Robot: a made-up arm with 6 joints.
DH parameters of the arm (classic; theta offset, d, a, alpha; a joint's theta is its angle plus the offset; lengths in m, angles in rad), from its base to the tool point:
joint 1: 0 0.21 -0.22 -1.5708
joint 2: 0 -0.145 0.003 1.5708
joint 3: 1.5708 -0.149 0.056 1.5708
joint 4: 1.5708 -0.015 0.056 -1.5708
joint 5: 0 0.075 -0.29 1.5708
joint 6: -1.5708 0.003 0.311 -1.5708
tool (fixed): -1.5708 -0.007 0 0
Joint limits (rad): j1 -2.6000..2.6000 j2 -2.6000..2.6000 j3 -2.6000..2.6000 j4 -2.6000..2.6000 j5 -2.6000..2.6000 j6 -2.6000..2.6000
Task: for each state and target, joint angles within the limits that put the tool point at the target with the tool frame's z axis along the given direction. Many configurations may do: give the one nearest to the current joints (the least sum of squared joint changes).
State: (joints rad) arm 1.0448 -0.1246 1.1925 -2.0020 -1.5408 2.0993
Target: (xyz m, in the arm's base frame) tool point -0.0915 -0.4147 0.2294 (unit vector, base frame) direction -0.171 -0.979 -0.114
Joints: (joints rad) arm 1.2577 -0.8010 0.2200 -1.6445 -1.5523 2.4630
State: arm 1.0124 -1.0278 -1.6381 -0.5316 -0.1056 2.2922
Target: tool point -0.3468 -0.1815 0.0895 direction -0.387 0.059 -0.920
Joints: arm 0.1952 -1.1871 -1.6751 -1.0014 -0.0344 2.5754
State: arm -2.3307 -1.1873 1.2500 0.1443 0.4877 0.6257
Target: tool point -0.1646 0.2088 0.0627 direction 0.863 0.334 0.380
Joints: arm -2.5323 -1.7542 2.1412 -0.0643 0.1346 0.6715
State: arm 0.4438 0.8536 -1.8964 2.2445 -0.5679 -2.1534
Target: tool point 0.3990 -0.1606 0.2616 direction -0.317 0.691 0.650
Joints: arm 0.1654 -0.0164 -2.5977 2.6000 -0.8664 -1.8618
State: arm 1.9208 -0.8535 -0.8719 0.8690 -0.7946 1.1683
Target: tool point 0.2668 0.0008 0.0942 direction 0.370 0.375 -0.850
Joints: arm 2.0735 -1.3055 -0.7151 0.1490 -0.8410 1.9250
